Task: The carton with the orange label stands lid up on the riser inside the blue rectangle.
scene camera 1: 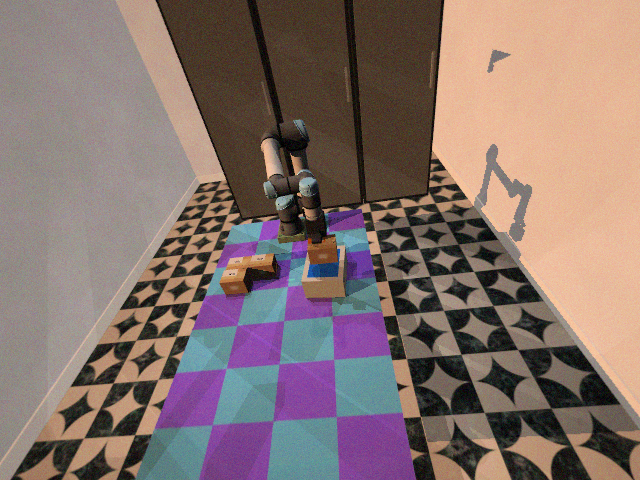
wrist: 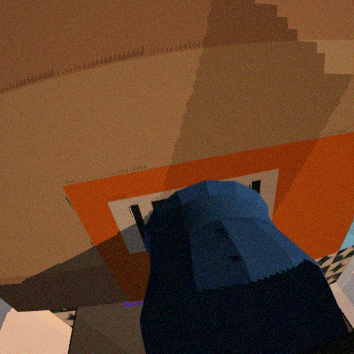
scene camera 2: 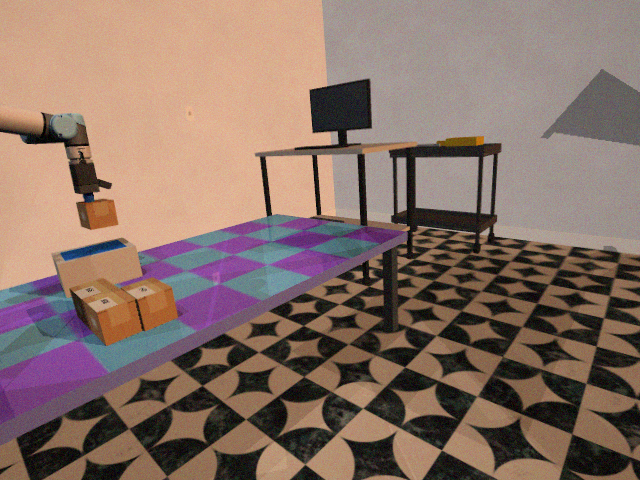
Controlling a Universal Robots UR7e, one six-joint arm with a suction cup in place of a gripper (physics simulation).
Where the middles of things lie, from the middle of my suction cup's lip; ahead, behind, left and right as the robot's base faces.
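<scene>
Relative to the riser [scene camera 2: 116, 260], my suction cup is 3 cm past it and 24 cm above it.
</scene>
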